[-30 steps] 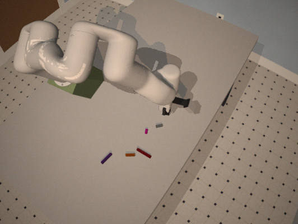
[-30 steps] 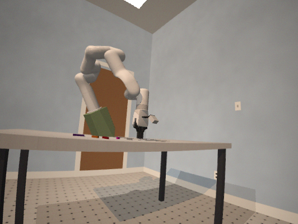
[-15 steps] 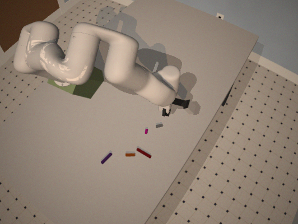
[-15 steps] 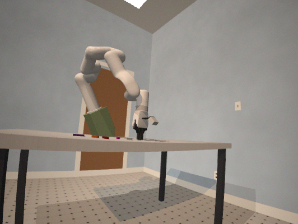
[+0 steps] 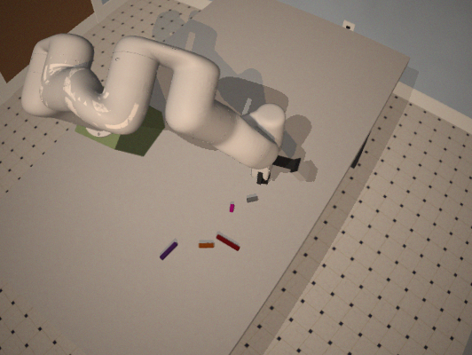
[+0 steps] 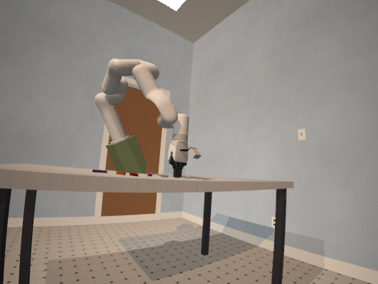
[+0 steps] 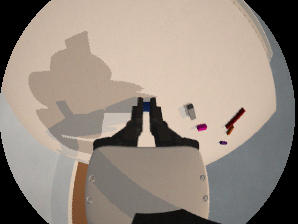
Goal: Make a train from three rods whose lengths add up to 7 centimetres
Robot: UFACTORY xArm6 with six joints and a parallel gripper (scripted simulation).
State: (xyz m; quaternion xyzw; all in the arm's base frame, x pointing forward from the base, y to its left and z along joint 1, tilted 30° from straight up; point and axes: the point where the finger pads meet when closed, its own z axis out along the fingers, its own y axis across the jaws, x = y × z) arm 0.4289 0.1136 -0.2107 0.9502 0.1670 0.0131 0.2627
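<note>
Now: hand 2 cm above the blue rod. Round my hand: red rod: 4 cm ahead, 22 cm to the right, 2 cm below; then magenta rod: 1 cm behind, 13 cm to the right, 2 cm below; then grey rod: 1 cm ahead, 7 cm to the right, 2 cm below.
</note>
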